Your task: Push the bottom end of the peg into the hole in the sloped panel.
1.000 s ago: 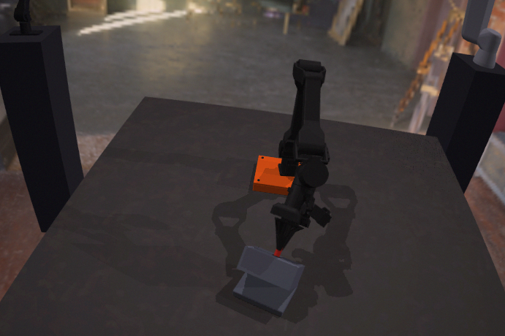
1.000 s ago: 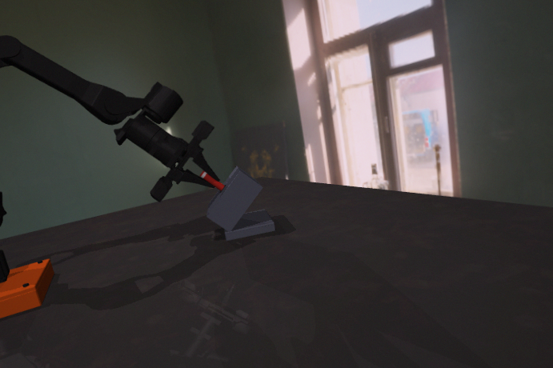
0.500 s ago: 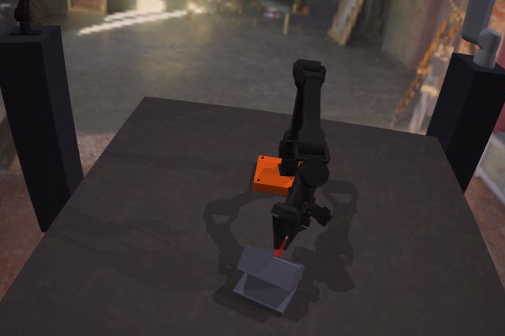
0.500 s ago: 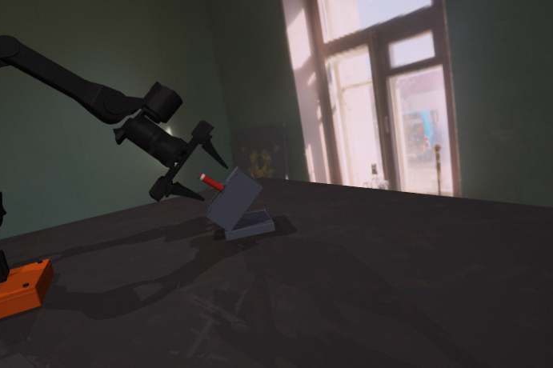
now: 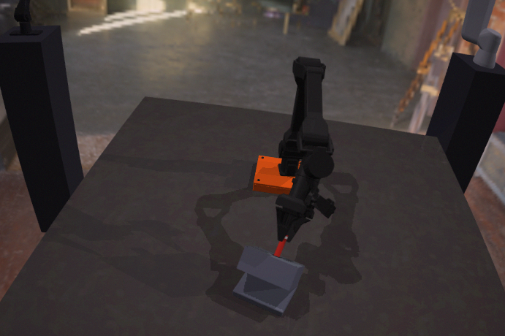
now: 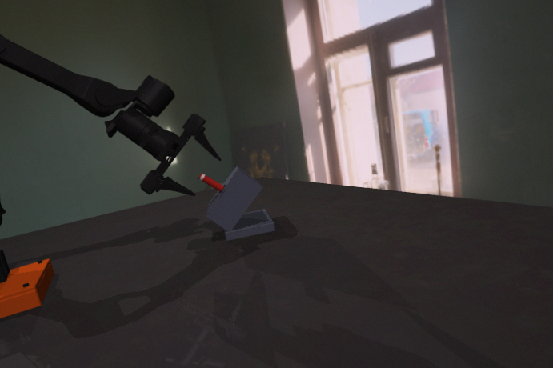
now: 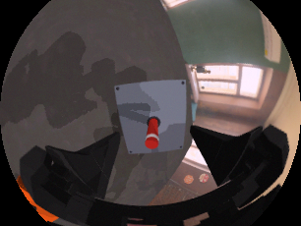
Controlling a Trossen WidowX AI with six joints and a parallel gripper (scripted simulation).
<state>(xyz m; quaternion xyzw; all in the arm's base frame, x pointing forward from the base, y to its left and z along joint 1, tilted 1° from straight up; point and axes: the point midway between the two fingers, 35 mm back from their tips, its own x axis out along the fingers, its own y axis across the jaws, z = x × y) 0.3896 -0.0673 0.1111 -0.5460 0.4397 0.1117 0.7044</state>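
My gripper tip is 1 cm above the red peg. The rest, counted from my gripper tip: grey sloped panel: 4 cm ahead, 3 cm to the right, 5 cm below; panel foot: 5 cm ahead, 4 cm to the right, 11 cm below.
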